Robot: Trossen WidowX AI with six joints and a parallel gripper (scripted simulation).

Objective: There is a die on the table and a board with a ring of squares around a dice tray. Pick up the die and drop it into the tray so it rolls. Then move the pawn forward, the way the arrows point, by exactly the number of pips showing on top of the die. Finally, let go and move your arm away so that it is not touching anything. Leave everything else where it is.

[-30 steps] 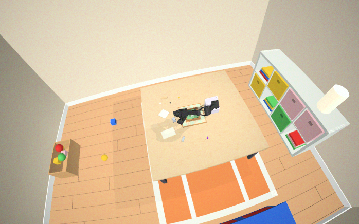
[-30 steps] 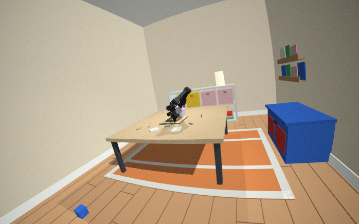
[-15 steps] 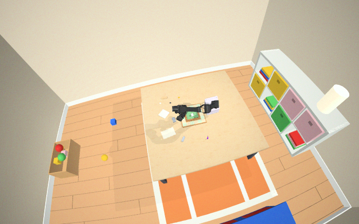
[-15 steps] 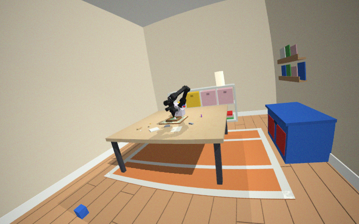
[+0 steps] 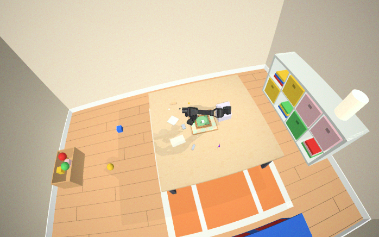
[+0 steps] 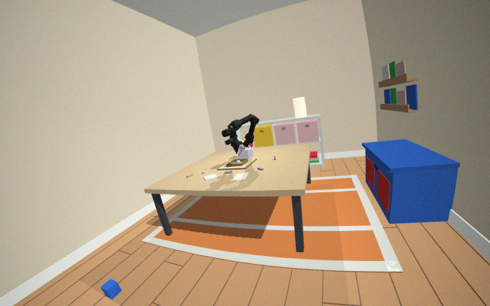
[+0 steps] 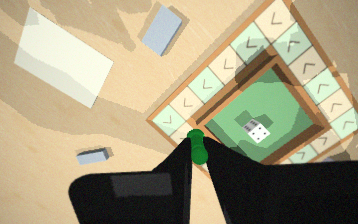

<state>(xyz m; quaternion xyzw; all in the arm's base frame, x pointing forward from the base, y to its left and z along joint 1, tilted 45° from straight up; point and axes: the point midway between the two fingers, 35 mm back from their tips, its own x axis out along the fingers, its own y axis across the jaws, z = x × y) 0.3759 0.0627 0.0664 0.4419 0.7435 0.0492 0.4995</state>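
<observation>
My gripper tip is now 120 mm above the white die, 110 mm past it and 60 mm to the left of it. Also, from my gripper tip: grey block: 130 mm below, 120 mm ahead, 40 mm to the right; then green pawn: 10 mm above; then green dice tray: 140 mm below, 100 mm behind, 70 mm to the right.
</observation>
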